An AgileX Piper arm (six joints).
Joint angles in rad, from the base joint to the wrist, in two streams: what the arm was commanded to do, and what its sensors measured. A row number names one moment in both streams.
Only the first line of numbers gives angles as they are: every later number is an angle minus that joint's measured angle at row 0.
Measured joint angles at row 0: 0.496, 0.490, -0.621, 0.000, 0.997, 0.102
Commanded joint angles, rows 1 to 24: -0.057, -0.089, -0.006, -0.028, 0.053, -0.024; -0.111, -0.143, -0.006, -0.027, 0.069, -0.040; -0.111, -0.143, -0.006, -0.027, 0.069, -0.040; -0.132, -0.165, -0.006, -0.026, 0.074, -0.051; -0.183, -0.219, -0.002, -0.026, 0.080, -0.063; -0.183, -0.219, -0.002, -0.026, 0.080, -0.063; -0.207, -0.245, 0.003, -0.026, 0.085, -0.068; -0.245, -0.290, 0.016, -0.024, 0.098, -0.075; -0.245, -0.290, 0.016, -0.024, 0.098, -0.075; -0.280, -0.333, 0.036, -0.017, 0.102, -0.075; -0.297, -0.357, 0.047, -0.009, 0.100, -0.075; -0.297, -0.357, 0.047, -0.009, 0.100, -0.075; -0.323, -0.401, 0.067, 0.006, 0.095, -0.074; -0.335, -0.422, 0.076, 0.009, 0.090, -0.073; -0.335, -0.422, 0.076, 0.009, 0.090, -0.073; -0.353, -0.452, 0.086, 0.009, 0.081, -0.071; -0.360, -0.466, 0.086, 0.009, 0.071, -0.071; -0.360, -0.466, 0.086, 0.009, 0.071, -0.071; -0.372, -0.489, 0.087, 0.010, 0.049, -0.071; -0.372, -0.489, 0.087, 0.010, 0.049, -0.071; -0.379, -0.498, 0.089, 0.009, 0.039, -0.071; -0.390, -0.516, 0.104, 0.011, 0.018, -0.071; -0.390, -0.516, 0.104, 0.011, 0.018, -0.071; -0.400, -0.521, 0.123, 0.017, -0.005, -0.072
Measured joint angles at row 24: -0.383, -0.495, 0.102, 0.008, 0.031, -0.058
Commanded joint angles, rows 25 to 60: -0.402, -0.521, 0.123, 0.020, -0.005, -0.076; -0.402, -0.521, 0.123, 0.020, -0.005, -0.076; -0.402, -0.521, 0.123, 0.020, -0.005, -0.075; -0.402, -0.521, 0.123, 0.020, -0.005, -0.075; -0.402, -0.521, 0.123, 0.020, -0.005, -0.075; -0.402, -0.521, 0.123, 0.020, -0.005, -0.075; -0.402, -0.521, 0.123, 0.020, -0.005, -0.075; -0.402, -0.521, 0.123, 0.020, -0.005, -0.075; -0.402, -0.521, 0.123, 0.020, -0.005, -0.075; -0.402, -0.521, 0.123, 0.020, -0.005, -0.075; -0.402, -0.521, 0.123, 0.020, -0.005, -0.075; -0.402, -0.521, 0.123, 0.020, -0.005, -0.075; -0.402, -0.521, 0.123, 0.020, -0.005, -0.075; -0.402, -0.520, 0.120, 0.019, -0.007, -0.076; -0.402, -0.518, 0.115, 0.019, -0.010, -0.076; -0.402, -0.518, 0.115, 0.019, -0.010, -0.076; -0.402, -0.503, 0.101, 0.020, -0.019, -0.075; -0.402, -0.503, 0.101, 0.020, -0.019, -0.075; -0.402, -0.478, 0.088, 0.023, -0.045, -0.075; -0.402, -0.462, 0.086, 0.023, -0.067, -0.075; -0.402, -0.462, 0.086, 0.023, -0.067, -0.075; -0.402, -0.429, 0.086, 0.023, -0.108, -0.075; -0.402, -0.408, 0.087, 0.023, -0.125, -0.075; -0.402, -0.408, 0.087, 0.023, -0.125, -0.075; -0.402, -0.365, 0.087, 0.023, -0.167, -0.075; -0.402, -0.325, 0.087, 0.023, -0.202, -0.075; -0.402, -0.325, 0.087, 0.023, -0.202, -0.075; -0.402, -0.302, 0.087, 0.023, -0.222, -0.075; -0.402, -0.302, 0.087, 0.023, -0.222, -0.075; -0.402, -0.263, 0.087, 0.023, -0.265, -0.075; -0.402, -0.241, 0.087, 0.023, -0.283, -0.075; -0.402, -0.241, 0.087, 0.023, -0.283, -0.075; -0.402, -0.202, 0.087, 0.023, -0.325, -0.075; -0.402, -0.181, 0.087, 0.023, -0.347, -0.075; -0.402, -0.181, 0.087, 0.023, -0.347, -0.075; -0.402, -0.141, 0.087, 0.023, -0.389, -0.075
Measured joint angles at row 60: -0.396, -0.186, 0.092, 0.023, -0.319, -0.062
